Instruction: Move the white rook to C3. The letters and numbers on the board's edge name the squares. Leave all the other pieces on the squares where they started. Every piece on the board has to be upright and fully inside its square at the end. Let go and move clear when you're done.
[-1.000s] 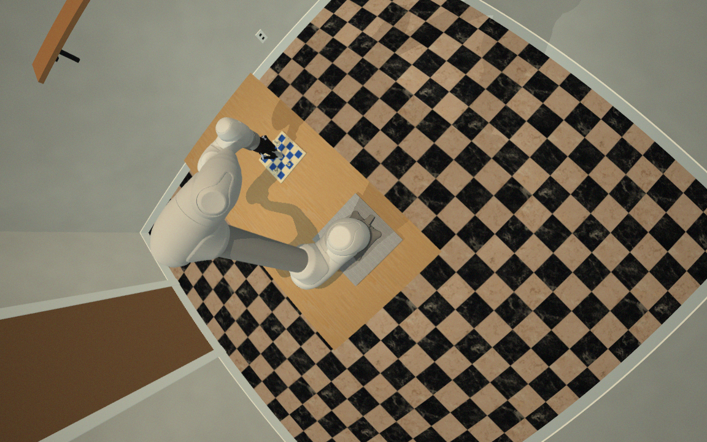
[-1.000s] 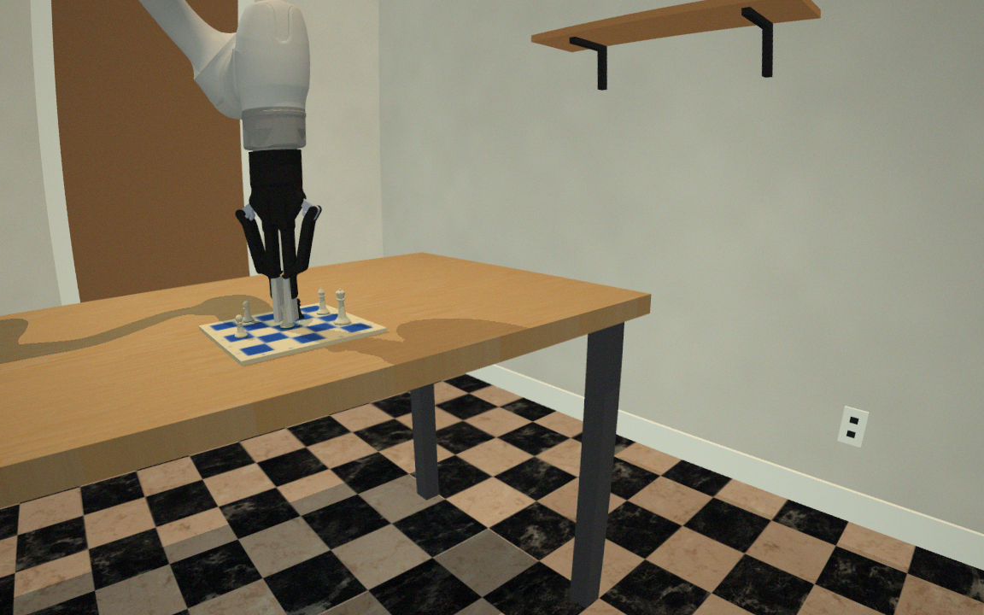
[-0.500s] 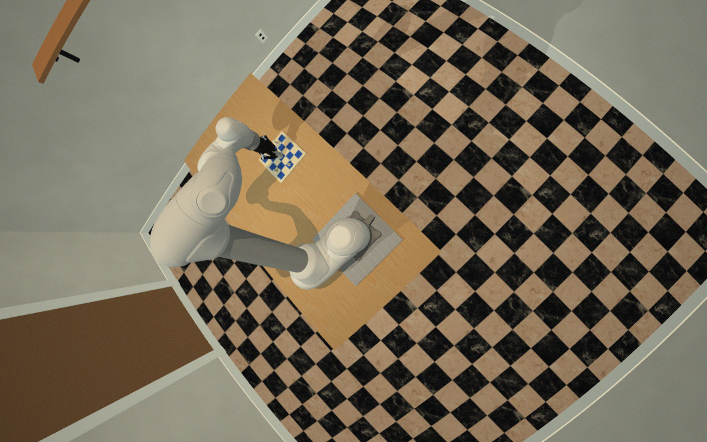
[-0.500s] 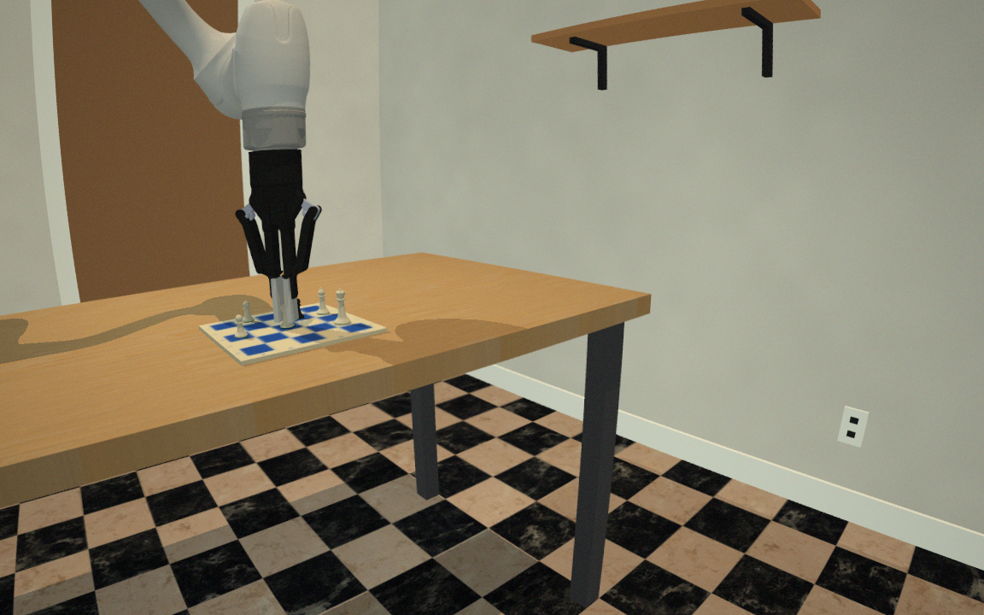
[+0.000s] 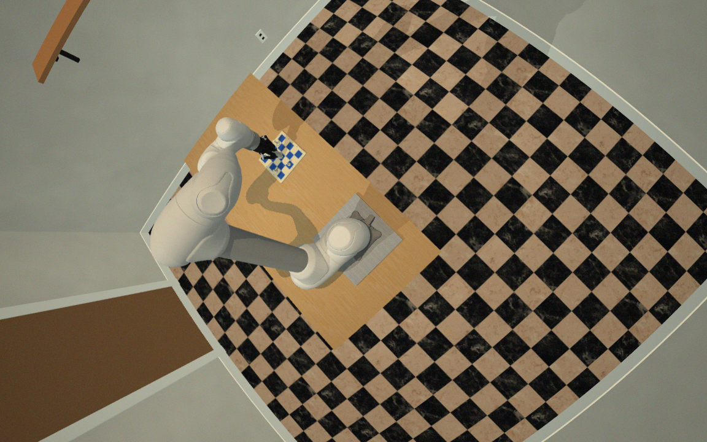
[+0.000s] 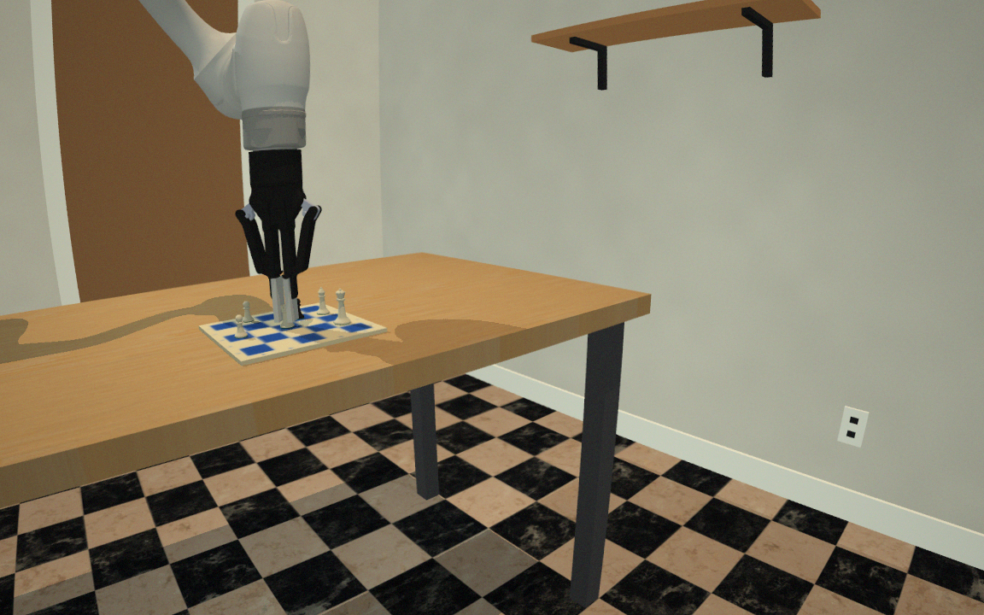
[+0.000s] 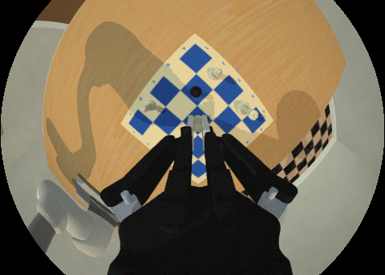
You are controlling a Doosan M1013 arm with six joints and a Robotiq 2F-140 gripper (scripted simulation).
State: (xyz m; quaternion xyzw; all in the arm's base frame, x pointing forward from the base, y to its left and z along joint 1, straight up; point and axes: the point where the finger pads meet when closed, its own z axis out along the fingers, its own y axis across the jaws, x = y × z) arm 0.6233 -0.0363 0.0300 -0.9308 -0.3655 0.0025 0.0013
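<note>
My gripper is now 3 cm above the white rook. The rest, counted from my hand: chessboard 5 cm below; black pawn 4 cm to the left, 4 cm ahead, 3 cm below; tall white piece 7 cm ahead, 4 cm to the right, 2 cm below.
</note>
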